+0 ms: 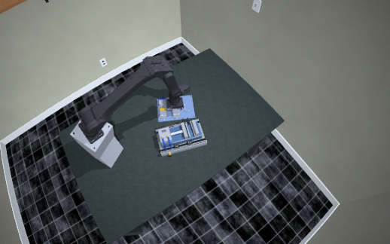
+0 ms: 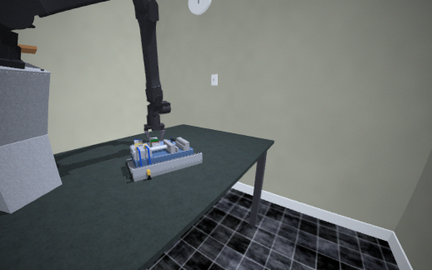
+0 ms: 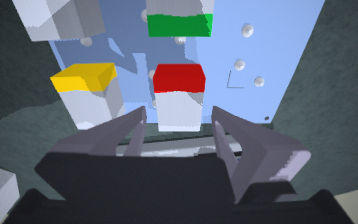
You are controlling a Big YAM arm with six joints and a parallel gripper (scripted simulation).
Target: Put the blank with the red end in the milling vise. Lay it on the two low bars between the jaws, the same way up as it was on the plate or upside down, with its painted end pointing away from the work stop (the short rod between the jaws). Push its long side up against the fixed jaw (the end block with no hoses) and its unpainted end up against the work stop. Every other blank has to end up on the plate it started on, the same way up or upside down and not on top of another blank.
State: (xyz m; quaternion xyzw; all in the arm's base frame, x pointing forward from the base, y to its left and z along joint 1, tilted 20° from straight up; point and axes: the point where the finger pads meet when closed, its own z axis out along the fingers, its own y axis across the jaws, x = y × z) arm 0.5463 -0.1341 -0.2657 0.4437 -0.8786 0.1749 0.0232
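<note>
Now: the blue plate 50 mm below my hand, 40 mm to the left of it and 30 mm ahead of it. Also, from my hand: yellow-ended blank: 70 mm behind, 60 mm to the left, 30 mm below; green-ended blank: 70 mm to the left, 60 mm ahead, 30 mm below; blue-ended blank: 130 mm to the left, 30 mm below, 20 mm behind.
</note>
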